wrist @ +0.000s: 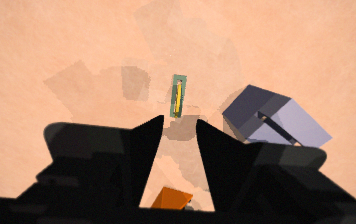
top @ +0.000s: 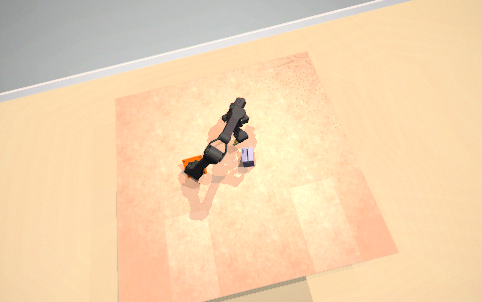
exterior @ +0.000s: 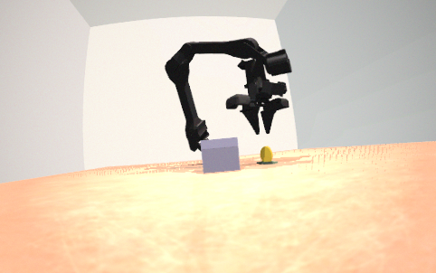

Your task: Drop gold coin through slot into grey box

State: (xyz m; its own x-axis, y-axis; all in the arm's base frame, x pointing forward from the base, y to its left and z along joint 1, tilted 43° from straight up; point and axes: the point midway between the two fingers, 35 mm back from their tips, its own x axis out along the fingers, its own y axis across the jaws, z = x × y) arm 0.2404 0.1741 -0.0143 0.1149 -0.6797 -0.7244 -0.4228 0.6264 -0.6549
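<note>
My gripper tip is now 60 mm above the coin.
</note>
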